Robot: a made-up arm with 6 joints.
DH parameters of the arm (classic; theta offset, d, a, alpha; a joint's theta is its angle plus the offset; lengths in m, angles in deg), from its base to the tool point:
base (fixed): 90 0.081 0 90
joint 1: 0 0.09 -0.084 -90
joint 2: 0 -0.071 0.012 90
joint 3: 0 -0.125 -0.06 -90
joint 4: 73.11 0 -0.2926 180
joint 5: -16.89 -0.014 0.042 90
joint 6: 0 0.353 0.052 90
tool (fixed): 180 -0.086 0 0
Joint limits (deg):
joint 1: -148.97..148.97
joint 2: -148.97..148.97
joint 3: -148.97..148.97
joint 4: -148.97..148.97
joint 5: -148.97..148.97
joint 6: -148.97..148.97
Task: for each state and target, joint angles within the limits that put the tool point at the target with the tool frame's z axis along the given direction. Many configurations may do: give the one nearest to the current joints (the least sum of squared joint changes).
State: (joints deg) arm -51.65 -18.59 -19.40 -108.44 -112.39 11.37
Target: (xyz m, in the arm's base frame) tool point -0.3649 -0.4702 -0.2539 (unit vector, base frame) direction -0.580 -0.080 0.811
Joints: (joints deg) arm -12.61 -40.67 26.22 -105.42 -137.37 18.81
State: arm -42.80 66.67 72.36 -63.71 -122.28 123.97
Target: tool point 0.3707 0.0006 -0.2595 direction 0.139 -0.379 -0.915
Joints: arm -15.55 55.07 59.94 -58.09 -146.95 109.53
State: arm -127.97 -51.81 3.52 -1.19 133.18 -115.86
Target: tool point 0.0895 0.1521 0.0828 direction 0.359 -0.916 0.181
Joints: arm -147.38 -79.57 49.76 -23.91 138.78 -141.24
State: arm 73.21 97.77 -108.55 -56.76 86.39 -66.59
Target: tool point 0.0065 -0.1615 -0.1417 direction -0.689 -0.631 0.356
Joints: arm 38.79 75.69 -103.18 -37.39 81.15 -64.40
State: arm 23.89 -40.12 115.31 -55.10 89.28 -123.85
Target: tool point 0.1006 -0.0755 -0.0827 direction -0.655 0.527 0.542
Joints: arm 55.19 -31.52 84.24 -51.06 123.33 -107.71
